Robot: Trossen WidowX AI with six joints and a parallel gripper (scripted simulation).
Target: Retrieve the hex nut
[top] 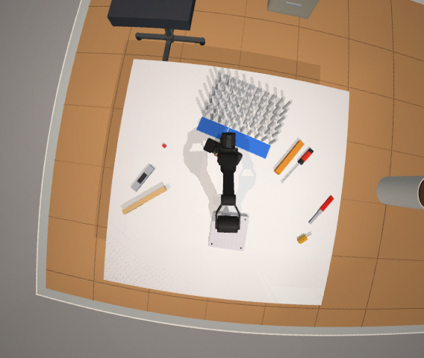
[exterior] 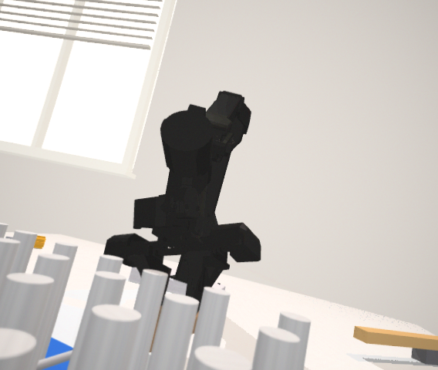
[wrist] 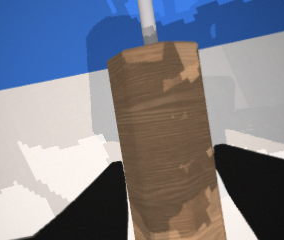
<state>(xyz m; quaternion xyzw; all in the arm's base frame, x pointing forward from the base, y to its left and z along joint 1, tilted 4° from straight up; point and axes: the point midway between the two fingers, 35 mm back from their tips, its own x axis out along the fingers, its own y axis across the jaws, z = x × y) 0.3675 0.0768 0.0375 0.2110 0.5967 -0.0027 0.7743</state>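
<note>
Right now my gripper tip is 8 cm short of the blue taped strip, 7 cm to the left of it and 4 cm above it. Round my gripper tip: orange bar 38 cm to the right, 2 cm below, 1 cm ahead; then red cube 30 cm to the left, 3 cm below, 2 cm behind; then hex nut 25 cm ahead, 7 cm to the right, 3 cm below.
</note>
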